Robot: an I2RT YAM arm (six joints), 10 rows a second.
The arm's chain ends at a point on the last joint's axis. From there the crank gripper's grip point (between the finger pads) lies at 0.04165 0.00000 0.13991 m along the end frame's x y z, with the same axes.
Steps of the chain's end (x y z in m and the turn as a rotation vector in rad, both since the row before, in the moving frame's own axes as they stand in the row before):
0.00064, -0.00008, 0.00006, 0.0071, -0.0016, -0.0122
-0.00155, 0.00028, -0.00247, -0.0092, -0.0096, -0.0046
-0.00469, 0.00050, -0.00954, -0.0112, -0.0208, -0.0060
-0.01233, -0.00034, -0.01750, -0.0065, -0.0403, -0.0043
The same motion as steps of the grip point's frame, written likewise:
0.00041, -0.00158, 0.00012, 0.0071, -0.0016, -0.0122
-0.00289, 0.00138, -0.00208, -0.0092, -0.0096, -0.0046
-0.00760, 0.00183, -0.00871, -0.0112, -0.0208, -0.0060
-0.01800, 0.00041, -0.01594, -0.0065, -0.0403, -0.0043

